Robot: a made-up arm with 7 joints. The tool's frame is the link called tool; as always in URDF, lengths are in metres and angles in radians.
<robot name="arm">
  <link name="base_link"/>
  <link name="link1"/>
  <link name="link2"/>
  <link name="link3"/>
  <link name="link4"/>
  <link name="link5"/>
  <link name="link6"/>
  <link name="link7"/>
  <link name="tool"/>
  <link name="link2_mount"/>
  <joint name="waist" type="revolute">
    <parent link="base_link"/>
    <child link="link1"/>
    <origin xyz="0.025 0.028 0.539" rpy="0 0 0"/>
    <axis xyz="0 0 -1"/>
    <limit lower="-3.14" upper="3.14"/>
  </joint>
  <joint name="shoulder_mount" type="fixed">
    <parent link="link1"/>
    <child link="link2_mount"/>
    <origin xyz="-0.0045 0.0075 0.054" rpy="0 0 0"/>
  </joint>
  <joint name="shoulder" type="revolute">
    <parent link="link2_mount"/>
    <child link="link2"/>
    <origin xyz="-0.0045 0.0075 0.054" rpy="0 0 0"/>
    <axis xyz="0 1 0"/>
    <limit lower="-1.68" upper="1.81"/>
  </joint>
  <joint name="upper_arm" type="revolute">
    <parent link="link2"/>
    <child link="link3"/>
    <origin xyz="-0.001 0.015 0.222" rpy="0 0 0"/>
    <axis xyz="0 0 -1"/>
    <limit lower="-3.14" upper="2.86"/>
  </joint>
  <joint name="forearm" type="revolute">
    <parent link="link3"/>
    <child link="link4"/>
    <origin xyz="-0.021 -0.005 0.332" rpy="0 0 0"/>
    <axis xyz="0 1 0"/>
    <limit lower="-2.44" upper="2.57"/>
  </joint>
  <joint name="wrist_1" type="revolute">
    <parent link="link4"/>
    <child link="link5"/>
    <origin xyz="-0.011 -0.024 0.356" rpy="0 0 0"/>
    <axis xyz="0 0 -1"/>
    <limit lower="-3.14" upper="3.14"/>
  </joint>
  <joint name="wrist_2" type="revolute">
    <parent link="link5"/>
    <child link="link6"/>
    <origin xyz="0.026 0.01 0.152" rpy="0 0 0"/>
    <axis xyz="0 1 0"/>
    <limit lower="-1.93" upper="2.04"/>
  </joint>
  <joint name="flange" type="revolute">
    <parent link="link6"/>
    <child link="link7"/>
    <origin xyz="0.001 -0.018 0.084" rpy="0 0 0"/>
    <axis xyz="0 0 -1"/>
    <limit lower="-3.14" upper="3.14"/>
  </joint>
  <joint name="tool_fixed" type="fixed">
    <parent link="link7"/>
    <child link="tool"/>
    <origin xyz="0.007 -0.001 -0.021" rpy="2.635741 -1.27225 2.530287"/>
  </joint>
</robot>
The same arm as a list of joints. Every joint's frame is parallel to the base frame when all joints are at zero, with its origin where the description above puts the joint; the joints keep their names.
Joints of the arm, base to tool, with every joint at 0 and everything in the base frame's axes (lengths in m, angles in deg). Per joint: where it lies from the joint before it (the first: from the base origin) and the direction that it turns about. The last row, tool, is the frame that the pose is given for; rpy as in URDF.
waist: xyz 0.025 0.028 0.539 axis 0 0 -1
shoulder: xyz -0.009 0.015 0.108 axis 0 1 0
upper_arm: xyz -0.001 0.015 0.222 axis 0 0 -1
forearm: xyz -0.021 -0.005 0.332 axis 0 1 0
wrist_1: xyz -0.011 -0.024 0.356 axis 0 0 -1
wrist_2: xyz 0.026 0.01 0.152 axis 0 1 0
flange: xyz 0.001 -0.018 0.084 axis 0 0 -1
tool: xyz 0.007 -0.001 -0.021 rpy 151.02 -72.89 144.97
Joint limits (deg, base to tool): -179.91..179.91 -96.26..103.71 -179.91..163.87 -139.8..147.25 -179.91..179.91 -110.58..116.88 -179.91..179.91

